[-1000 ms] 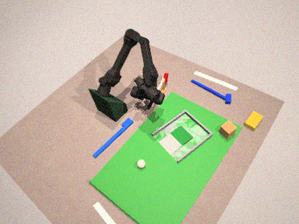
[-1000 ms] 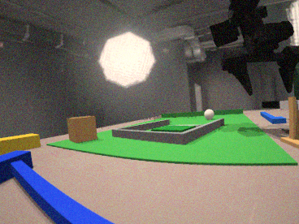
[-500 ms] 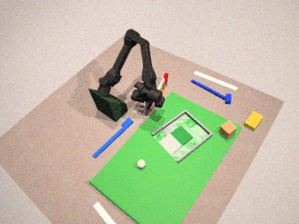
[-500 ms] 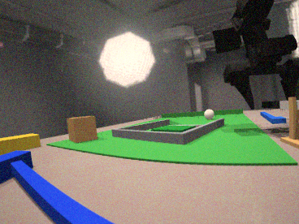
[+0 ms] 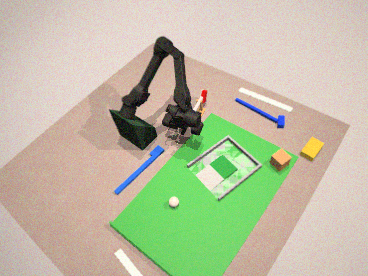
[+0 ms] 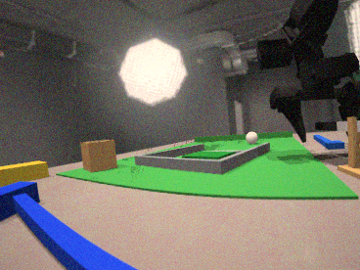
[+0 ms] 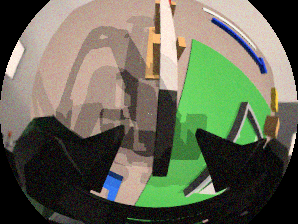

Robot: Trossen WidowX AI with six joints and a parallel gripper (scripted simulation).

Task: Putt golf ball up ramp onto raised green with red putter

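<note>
Right now the putter is 110 mm to the left of my gripper tip, 40 mm behind it and 20 mm above it. The rest, counted from my gripper tip: white golf ball: 310 mm to the right, 190 mm ahead, 10 mm below; then orange block: 440 mm ahead, 120 mm to the left; then green mat: 270 mm ahead, 170 mm to the right, 30 mm below.
</note>
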